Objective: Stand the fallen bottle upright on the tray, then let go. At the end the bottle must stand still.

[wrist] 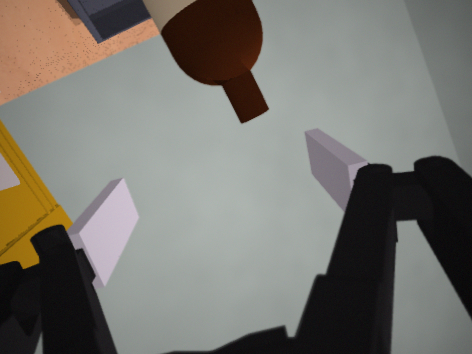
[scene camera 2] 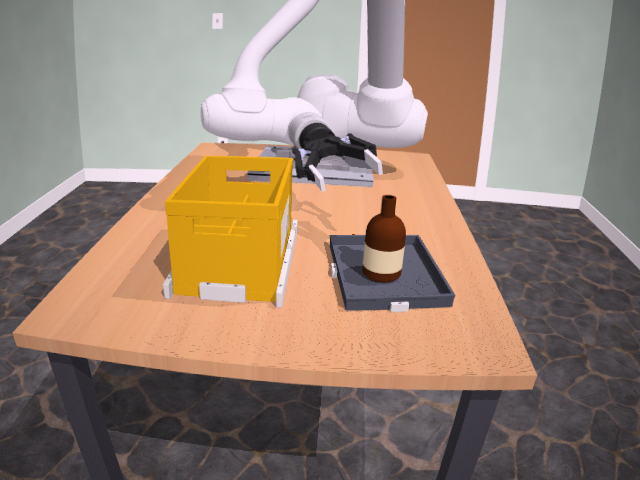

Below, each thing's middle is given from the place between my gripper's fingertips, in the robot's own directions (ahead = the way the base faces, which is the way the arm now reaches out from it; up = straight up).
Labels:
I see the brown bottle (scene camera 2: 385, 235) 7 cm ahead of my hand, 6 cm to the left of it and 9 cm below it. The rest, counted from my hand: yellow crate (scene camera 2: 223, 232) 2 cm ahead, 21 cm to the right, 9 cm below; then dark grey tray (scene camera 2: 422, 284) 6 cm ahead, 7 cm to the left, 16 cm below.

